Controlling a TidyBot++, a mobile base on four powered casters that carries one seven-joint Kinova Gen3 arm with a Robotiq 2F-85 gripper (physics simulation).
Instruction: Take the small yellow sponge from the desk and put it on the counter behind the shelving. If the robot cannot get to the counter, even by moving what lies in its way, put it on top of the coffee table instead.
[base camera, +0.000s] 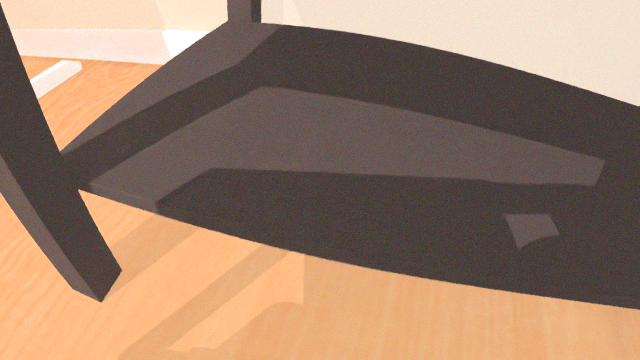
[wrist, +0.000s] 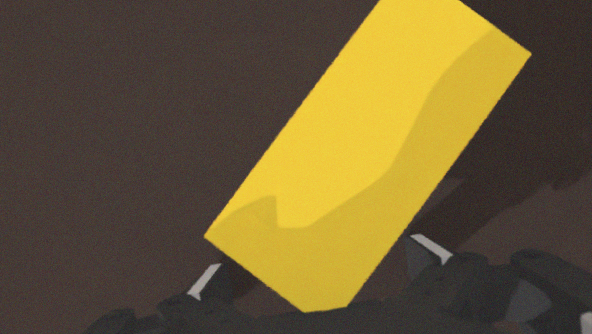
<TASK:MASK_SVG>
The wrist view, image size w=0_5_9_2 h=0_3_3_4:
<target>my gripper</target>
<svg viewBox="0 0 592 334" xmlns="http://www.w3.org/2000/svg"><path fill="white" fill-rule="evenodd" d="M592 273L549 252L537 249L525 249L511 253L511 264L488 265L488 258L484 255L472 252L459 254L444 244L432 242L423 235L417 234L405 236L407 265L412 282L396 298L385 297L380 302L377 299L351 303L346 307L325 311L295 311L274 314L272 317L262 315L254 318L233 306L228 266L226 263L210 265L205 273L193 280L182 294L172 295L159 302L156 306L157 314L136 319L135 312L131 308L115 309L95 320L82 334L512 334L495 328L495 321L517 321L518 327L524 334L592 334Z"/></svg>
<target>small yellow sponge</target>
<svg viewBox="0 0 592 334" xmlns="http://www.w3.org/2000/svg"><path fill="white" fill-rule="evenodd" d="M459 0L380 0L204 235L211 243L302 312L325 311L346 307L439 184L530 57L530 52Z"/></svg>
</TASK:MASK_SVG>
